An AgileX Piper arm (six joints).
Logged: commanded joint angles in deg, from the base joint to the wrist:
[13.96 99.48 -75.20 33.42 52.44 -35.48]
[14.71 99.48 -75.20 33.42 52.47 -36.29]
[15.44 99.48 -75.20 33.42 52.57 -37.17]
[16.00 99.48 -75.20 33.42 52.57 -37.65]
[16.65 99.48 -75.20 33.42 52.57 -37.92]
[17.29 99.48 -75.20 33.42 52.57 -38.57]
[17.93 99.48 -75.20 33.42 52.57 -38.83]
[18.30 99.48 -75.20 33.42 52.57 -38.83]
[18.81 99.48 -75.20 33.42 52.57 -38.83]
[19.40 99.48 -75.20 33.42 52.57 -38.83]
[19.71 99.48 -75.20 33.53 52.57 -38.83]
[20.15 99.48 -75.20 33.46 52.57 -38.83]
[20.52 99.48 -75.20 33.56 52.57 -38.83]
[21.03 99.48 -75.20 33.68 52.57 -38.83]
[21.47 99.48 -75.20 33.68 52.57 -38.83]
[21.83 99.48 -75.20 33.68 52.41 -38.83]
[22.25 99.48 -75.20 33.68 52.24 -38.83]
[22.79 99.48 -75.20 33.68 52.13 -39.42]
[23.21 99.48 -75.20 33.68 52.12 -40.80]
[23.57 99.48 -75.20 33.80 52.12 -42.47]
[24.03 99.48 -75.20 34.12 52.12 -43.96]
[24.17 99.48 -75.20 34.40 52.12 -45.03]
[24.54 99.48 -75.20 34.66 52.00 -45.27]
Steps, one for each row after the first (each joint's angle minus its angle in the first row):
[0.75 0.00 0.00 0.00 0.03 -0.81]
[1.48 0.00 0.00 0.00 0.13 -1.69]
[2.04 0.00 0.00 0.00 0.13 -2.17]
[2.69 0.00 0.00 0.00 0.13 -2.44]
[3.33 0.00 0.00 0.00 0.13 -3.09]
[3.97 0.00 0.00 0.00 0.13 -3.35]
[4.34 0.00 0.00 0.00 0.13 -3.35]
[4.85 0.00 0.00 0.00 0.13 -3.35]
[5.44 0.00 0.00 0.00 0.13 -3.35]
[5.75 0.00 0.00 0.11 0.13 -3.35]
[6.19 0.00 0.00 0.04 0.13 -3.35]
[6.56 0.00 0.00 0.14 0.13 -3.35]
[7.07 0.00 0.00 0.26 0.13 -3.35]
[7.51 0.00 0.00 0.26 0.13 -3.35]
[7.87 0.00 0.00 0.26 -0.03 -3.35]
[8.29 0.00 0.00 0.26 -0.20 -3.35]
[8.83 0.00 0.00 0.26 -0.31 -3.94]
[9.25 0.00 0.00 0.26 -0.32 -5.32]
[9.61 0.00 0.00 0.38 -0.32 -6.99]
[10.07 0.00 0.00 0.70 -0.32 -8.48]
[10.21 0.00 0.00 0.98 -0.32 -9.55]
[10.58 0.00 0.00 1.24 -0.44 -9.79]

